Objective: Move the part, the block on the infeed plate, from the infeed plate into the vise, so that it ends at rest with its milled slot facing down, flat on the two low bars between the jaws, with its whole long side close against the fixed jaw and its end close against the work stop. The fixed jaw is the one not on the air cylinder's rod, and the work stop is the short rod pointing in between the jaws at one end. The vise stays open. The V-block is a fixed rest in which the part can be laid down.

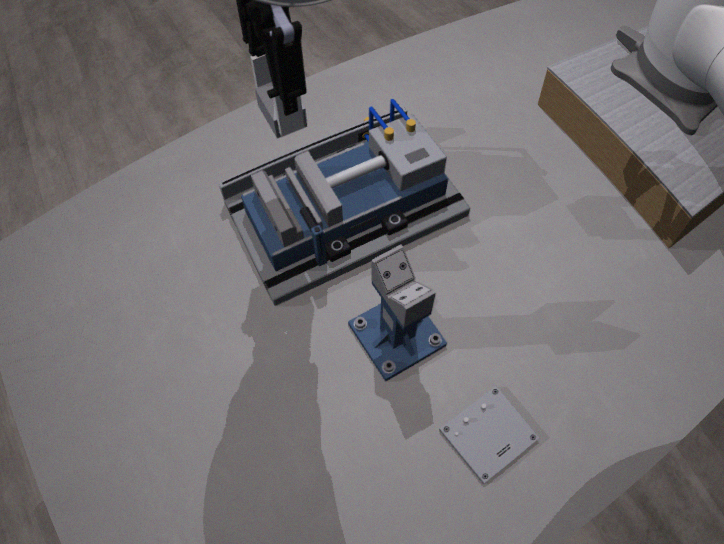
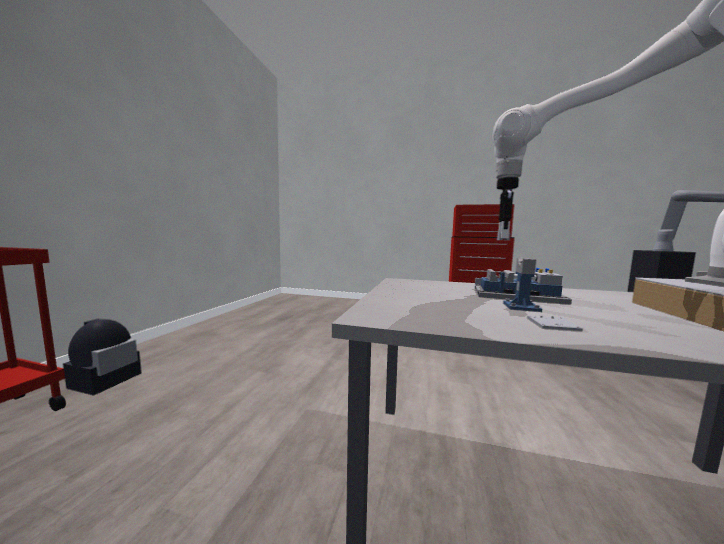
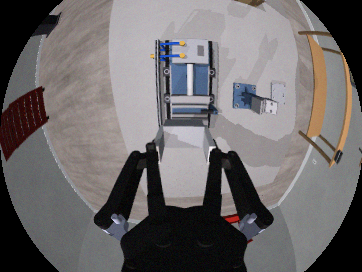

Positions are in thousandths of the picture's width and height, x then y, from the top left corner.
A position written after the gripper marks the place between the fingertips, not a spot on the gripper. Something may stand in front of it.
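Note:
The first image takes in the gripper (image 1: 387, 205) together with a cylinder rod (image 1: 520, 301), a moving jaw (image 1: 447, 361), a fixed jaw (image 1: 396, 424) and an infeed plate (image 1: 673, 791). The gripper (image 2: 694, 438) is visible again elsewhere, and a further view has both the gripper (image 3: 507, 487) and a part (image 3: 493, 491).

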